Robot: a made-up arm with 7 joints.
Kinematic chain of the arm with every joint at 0, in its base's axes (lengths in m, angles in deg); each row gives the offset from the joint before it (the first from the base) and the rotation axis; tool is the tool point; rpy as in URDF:
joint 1: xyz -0.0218 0.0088 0.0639 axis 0 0.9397 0.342
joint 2: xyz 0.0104 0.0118 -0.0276 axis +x
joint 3: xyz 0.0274 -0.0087 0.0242 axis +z
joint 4: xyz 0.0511 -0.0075 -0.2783 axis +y
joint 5: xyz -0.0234 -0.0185 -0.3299 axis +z
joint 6: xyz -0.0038 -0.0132 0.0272 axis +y
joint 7: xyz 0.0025 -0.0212 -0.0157 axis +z
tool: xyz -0.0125 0.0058 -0.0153 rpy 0 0 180
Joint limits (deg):
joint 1: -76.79..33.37
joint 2: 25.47..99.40
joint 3: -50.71..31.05
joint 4: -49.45..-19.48
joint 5: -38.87..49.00
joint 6: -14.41..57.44
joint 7: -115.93..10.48
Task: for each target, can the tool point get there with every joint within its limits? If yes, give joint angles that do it. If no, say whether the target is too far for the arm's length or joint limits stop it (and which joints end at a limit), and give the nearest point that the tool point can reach.
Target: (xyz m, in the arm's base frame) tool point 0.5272 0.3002 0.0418
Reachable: yes | joints -50.92 46.56 23.76 -36.82 12.20 33.50 -23.34
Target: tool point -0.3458 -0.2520 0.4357
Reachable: no: joint limits stop it (at a limit: joint 1, joint 2, joint 3, joint 4, joint 5, joint 6, joint 7) | nearest point 0.0445 0.3538 0.5178 | short by 0.725 m
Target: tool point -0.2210 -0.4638 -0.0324
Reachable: no: joint limits stop it (at a limit: joint 1, joint 2, joint 3, joint 4, joint 5, joint 6, joint 7) | nearest point -0.1837 -0.0161 -0.5029 | short by 0.650 m
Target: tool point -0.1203 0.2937 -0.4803
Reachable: yes | joints 24.71 47.56 -40.84 -37.23 19.27 45.46 -55.64
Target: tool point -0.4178 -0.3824 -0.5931
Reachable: no: too far | nearest point -0.1805 -0.0174 -0.5109 | short by 0.443 m
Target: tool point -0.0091 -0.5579 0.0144
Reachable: no: joint limits stop it (at a limit: joint 1, joint 2, joint 3, joint 4, joint 6, joint 7) | nearest point 0.5285 -0.2256 0.0618 | short by 0.634 m
